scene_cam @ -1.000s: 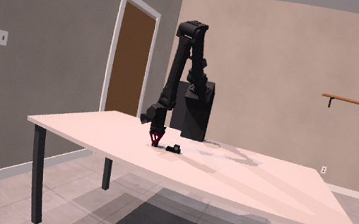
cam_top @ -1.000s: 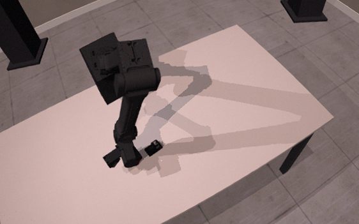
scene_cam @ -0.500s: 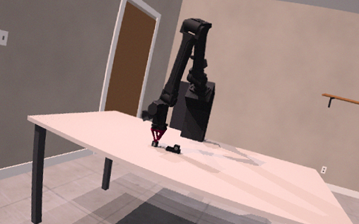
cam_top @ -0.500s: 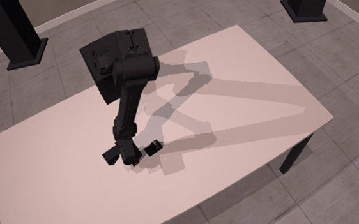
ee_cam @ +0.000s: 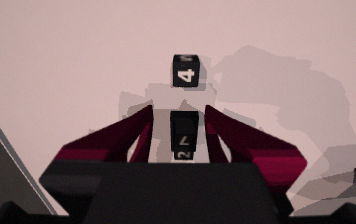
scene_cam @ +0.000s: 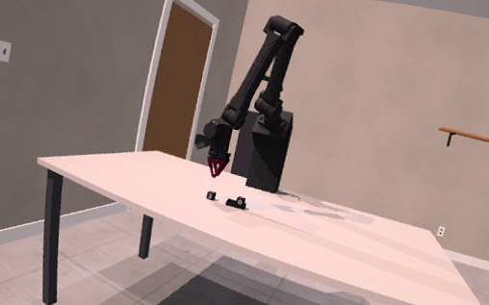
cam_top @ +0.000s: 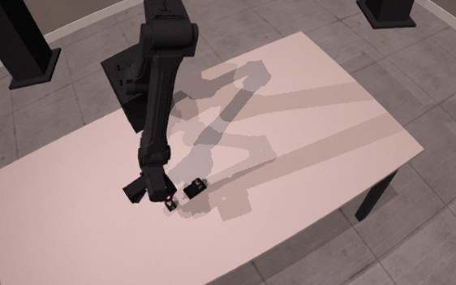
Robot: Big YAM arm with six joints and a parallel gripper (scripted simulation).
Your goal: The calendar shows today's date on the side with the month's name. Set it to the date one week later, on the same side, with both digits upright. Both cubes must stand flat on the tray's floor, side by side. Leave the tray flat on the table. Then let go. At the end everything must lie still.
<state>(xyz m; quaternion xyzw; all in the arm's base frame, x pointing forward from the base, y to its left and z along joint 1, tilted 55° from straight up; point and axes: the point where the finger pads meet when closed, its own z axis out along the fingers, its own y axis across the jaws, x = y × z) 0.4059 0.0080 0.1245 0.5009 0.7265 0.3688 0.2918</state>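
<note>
Right now my hand is 60 mm past the black tray, 80 mm to the right of it and 90 mm above it. Also, from my hand: black calendar block (10 mm to the right, 90 mm below).
</note>
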